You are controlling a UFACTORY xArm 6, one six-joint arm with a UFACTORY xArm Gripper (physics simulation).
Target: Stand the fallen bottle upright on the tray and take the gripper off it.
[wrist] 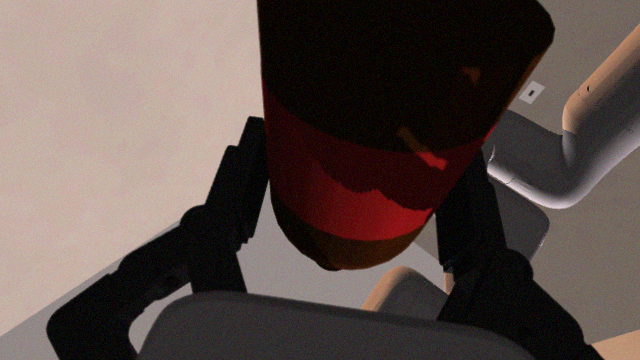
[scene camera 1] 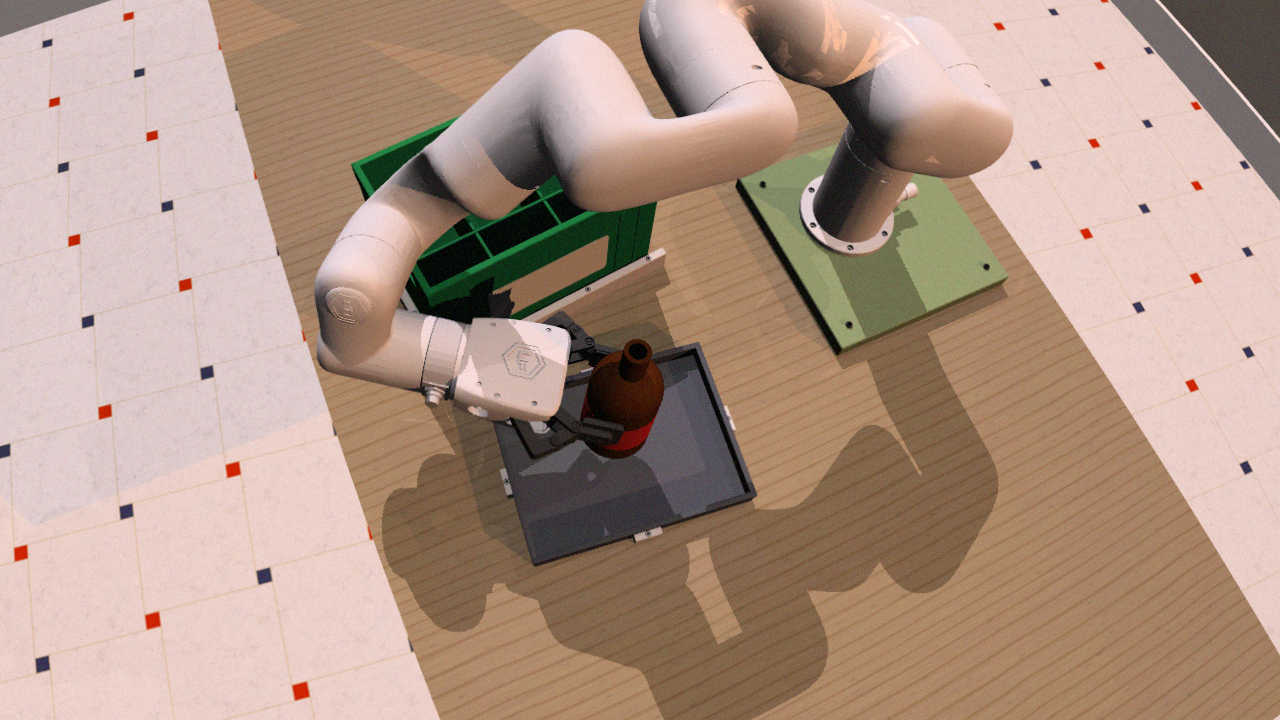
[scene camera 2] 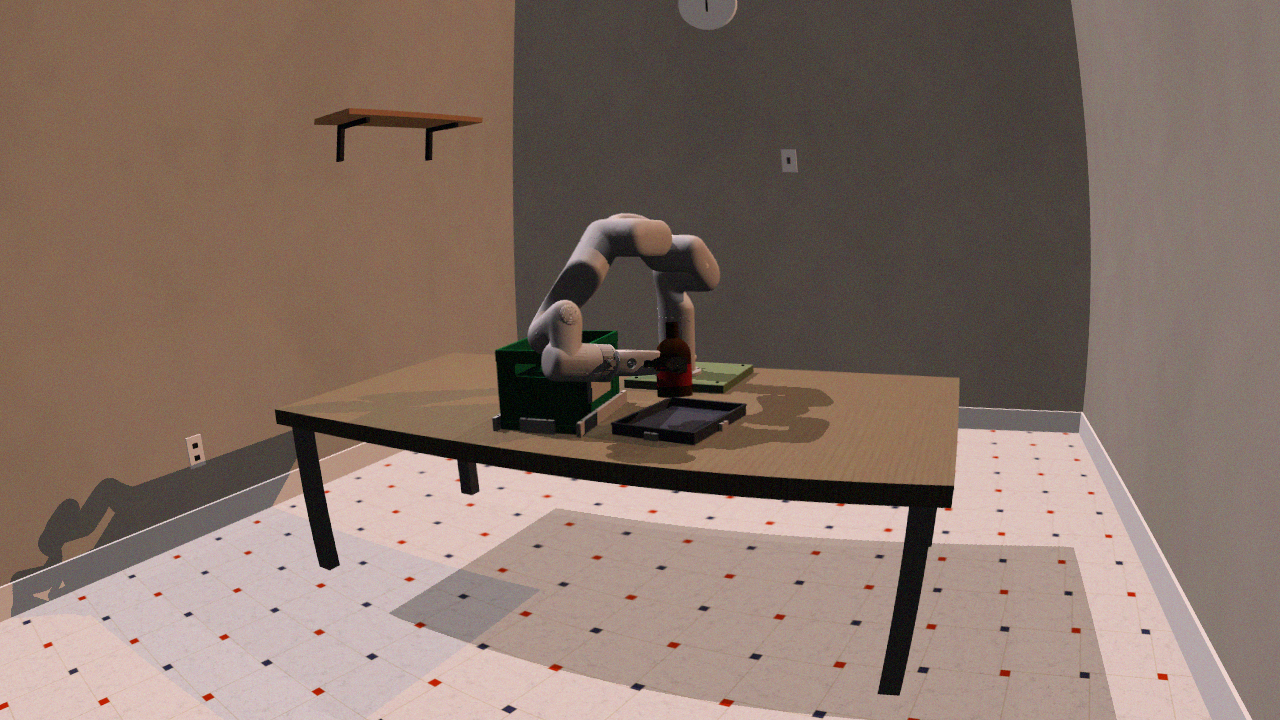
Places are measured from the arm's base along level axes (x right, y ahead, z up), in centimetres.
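Pixels of known places: gripper, fingertip midpoint: (wrist: pixel 358 153) (scene camera 1: pixel 625 398) (scene camera 2: pixel 674 365); arm's base, link origin: (scene camera 1: pixel 845 215).
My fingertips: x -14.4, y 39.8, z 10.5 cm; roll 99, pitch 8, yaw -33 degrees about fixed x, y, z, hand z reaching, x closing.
Observation:
Ahead of a thing's pixels: the offset from my fingertips to its top centre. "*": to the spot under its first point.
The brown bottle @[dx +0.2, dy +0.0, dz +9.1 cm] (scene camera 1: pixel 625 389) (scene camera 2: pixel 674 344) (wrist: pixel 360 200) with a red label stands about upright in the air, neck up. In the second scene view its base is a little above the dark grey tray @[* dx -7.0, dy +4.6, dz -12.2 cm] (scene camera 1: pixel 608 510) (scene camera 2: pixel 673 419), with a gap between them. In the first scene view it overlaps the tray's back part. My gripper (scene camera 1: pixel 615 395) (scene camera 2: pixel 671 363) (wrist: pixel 358 153) reaches in from the side and is shut on the bottle, one black finger on each side of its body. The bottle's neck does not show in the wrist view.
A green crate @[dx +26.7, dy +1.4, dz +4.8 cm] (scene camera 1: pixel 635 234) (scene camera 2: pixel 528 394) with compartments stands behind the tray in the first scene view, under my arm, with a pale rail @[* dx +17.5, dy -9.4, dz -9.9 cm] (scene camera 1: pixel 626 274) along its near side. The green base plate (scene camera 1: pixel 948 259) (scene camera 2: pixel 731 375) carries the arm. Small pale clips @[* dx -11.5, dy +2.1, dz -11.2 cm] (scene camera 1: pixel 647 535) sit at the tray's edges.

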